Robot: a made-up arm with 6 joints.
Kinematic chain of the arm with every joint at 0, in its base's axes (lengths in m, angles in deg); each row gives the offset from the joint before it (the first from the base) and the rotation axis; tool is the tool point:
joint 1: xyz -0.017 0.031 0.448 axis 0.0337 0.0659 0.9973
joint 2: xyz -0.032 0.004 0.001 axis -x
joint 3: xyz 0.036 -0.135 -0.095 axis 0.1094 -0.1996 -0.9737
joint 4: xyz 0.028 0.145 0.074 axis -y
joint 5: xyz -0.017 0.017 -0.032 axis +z
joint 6: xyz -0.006 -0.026 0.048 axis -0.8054 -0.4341 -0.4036
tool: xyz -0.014 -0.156 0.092
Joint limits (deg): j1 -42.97..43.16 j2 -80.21..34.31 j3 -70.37..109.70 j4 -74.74..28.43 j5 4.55..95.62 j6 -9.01..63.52
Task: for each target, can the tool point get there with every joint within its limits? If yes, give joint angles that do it. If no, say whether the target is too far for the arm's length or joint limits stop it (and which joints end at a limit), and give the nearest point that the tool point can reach.
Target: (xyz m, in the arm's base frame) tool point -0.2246 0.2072 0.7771
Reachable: no: joint limits stop it (at a limit: joint 1, joint 2, joint 5, joint 6) | nearest point -0.1519 0.0912 0.6477 | short by 0.188 m
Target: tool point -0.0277 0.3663 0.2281
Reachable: no: joint limits stop it (at a limit: joint 1, joint 2, joint 4, joint 6) | nearest point 0.0564 0.2548 0.2766 | short by 0.148 m
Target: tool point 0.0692 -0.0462 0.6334
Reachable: yes | joints -22.27 23.16 20.85 1.79 86.79 35.76
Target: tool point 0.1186 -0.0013 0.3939
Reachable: yes | joints -28.71 9.98 -39.24 -50.75 67.63 15.11
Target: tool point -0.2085 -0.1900 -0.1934
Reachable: no: too far | nearest point -0.0720 -0.1332 0.1017 | short by 0.330 m
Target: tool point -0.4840 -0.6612 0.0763
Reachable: no: too far | nearest point -0.1947 -0.2809 0.2915 | short by 0.524 m
